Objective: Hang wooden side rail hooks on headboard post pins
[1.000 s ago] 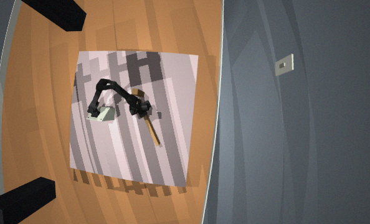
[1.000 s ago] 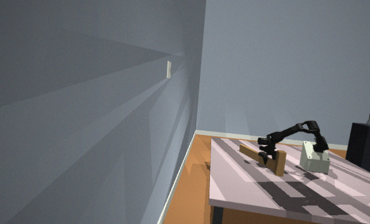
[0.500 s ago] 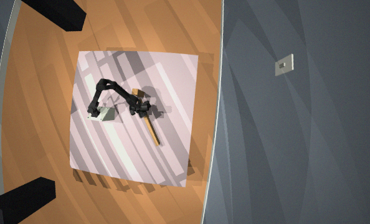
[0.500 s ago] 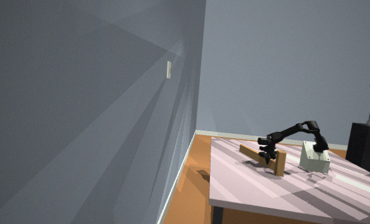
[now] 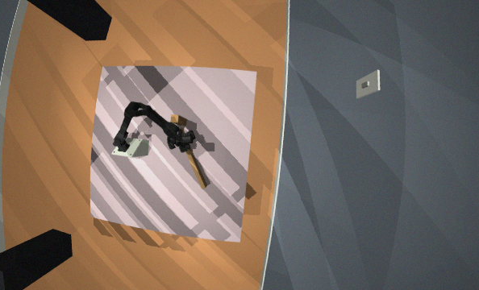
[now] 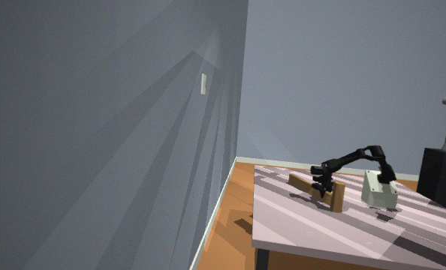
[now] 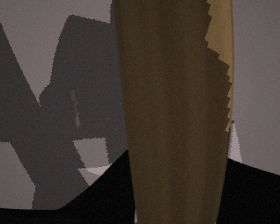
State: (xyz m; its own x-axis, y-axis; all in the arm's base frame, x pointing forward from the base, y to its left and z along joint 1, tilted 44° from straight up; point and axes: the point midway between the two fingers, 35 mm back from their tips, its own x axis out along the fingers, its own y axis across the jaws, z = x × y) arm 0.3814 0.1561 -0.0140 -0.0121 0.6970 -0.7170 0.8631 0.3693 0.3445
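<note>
The headboard post lies 12 cm to the left of my gripper tip, 6 cm above it and 4 cm behind it.
</note>
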